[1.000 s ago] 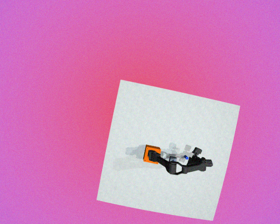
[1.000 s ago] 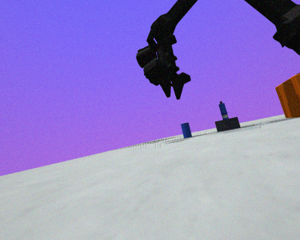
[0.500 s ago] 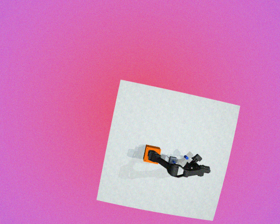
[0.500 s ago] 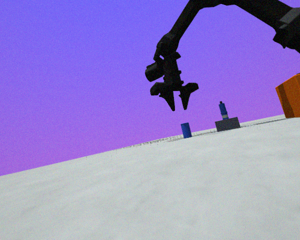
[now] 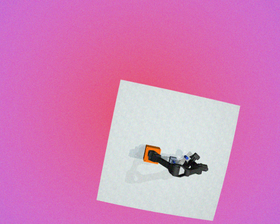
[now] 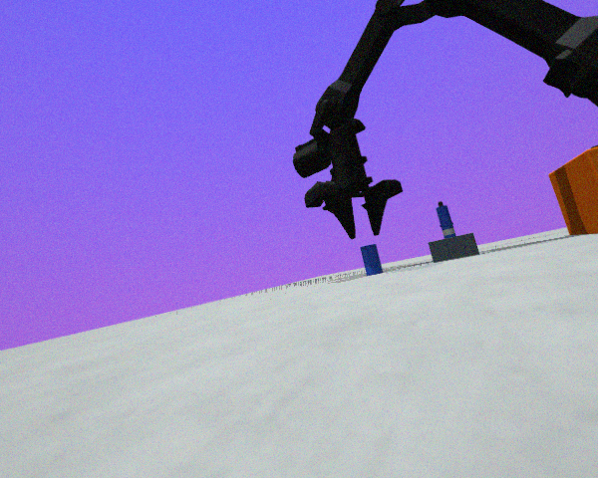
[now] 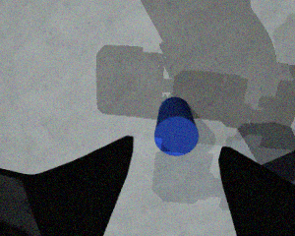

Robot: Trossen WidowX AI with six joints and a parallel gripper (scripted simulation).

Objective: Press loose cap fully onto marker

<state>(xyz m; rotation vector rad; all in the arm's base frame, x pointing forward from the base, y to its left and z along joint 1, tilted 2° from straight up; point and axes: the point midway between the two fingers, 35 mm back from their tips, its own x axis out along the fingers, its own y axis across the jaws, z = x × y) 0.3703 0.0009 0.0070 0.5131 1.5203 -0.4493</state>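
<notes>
Now: the blue cap 4 cm below my gripper tip. Round my gripper tip: grey holder block: 13 cm behind, 6 cm to the right, 5 cm below.
</notes>
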